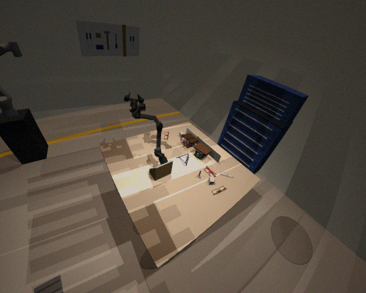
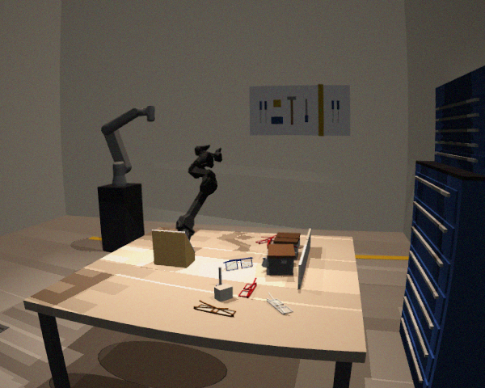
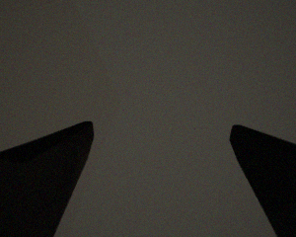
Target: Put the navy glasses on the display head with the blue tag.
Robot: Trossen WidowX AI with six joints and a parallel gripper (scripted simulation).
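Right now the dark display head is 60 cm to the right of my gripper tip, 53 cm ahead of it and 49 cm below it. Round my gripper tip: upright panel: 65 cm ahead, 50 cm below, 48 cm to the right.
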